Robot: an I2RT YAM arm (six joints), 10 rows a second.
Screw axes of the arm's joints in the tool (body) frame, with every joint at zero. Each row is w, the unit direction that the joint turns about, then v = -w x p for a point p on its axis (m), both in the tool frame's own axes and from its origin. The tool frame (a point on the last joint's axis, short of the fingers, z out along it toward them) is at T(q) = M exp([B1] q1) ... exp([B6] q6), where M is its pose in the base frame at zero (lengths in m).
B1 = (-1, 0, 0, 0.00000, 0.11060, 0.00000)
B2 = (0, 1, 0, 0.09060, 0.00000, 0.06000)
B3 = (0, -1, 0, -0.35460, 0.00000, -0.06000)
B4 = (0, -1, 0, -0.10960, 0.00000, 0.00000)
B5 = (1, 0, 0, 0.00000, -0.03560, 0.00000)
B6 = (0, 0, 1, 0.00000, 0.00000, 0.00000)
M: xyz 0.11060 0.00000 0.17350 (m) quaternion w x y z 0.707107 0 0.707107 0
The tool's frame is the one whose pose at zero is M.
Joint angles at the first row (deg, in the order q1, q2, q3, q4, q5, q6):
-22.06, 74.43, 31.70, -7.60, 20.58, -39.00
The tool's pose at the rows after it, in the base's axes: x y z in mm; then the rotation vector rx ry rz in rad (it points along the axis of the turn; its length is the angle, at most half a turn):
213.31 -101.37 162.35 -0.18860 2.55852 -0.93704
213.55 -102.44 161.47 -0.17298 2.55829 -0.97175
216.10 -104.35 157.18 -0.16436 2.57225 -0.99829
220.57 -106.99 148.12 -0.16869 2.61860 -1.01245
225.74 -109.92 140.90 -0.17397 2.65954 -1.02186
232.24 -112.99 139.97 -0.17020 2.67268 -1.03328
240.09 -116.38 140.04 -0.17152 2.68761 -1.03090
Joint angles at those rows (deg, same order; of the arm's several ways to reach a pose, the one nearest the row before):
-22.07, 73.65, 30.35, -5.30, 22.83, -39.22
-22.06, 74.02, 30.20, -4.49, 24.43, -39.22
-22.06, 75.74, 30.35, -3.49, 25.87, -39.22
-22.06, 79.13, 31.07, -3.27, 27.24, -39.16
-22.11, 82.32, 32.21, -3.40, 28.29, -39.09
-22.11, 84.38, 33.84, -3.66, 29.04, -38.96
-22.13, 86.50, 36.01, -4.56, 29.19, -38.81

